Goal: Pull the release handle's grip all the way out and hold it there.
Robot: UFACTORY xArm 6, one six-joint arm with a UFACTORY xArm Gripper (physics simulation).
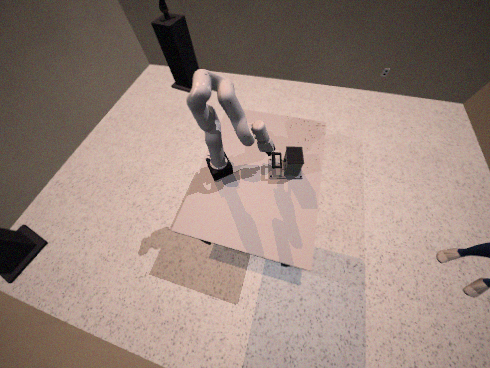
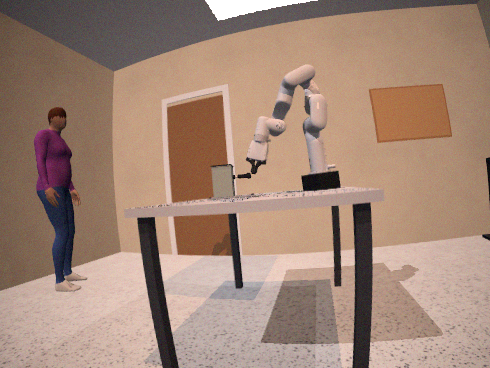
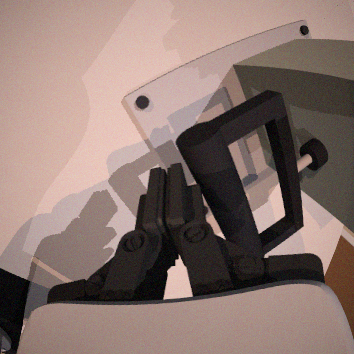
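Observation:
The release handle's black grip (image 3: pixel 220 185) (image 1: pixel 276 160) (image 2: pixel 244 176) is a D-shaped frame with a thick round bar. A thin light rod (image 3: pixel 304 162) joins it to a black collar on the side of a grey-green box (image 3: pixel 320 120) (image 1: pixel 293 161) (image 2: pixel 222 181), with a short length of rod showing. My gripper (image 3: pixel 172 186) (image 2: pixel 254 171) is shut and empty. Its fingertips are pressed together beside the thick bar, on the side away from the box, outside the frame's opening. Whether a finger touches the bar is unclear.
The box stands on a light base plate (image 3: pixel 200 67) with dark screws, on the pale table (image 1: pixel 215 210) (image 2: pixel 280 201). The arm's black base (image 1: pixel 220 171) (image 2: pixel 321 180) stands on the same table. A person (image 2: pixel 54 160) stands on the floor away from the table.

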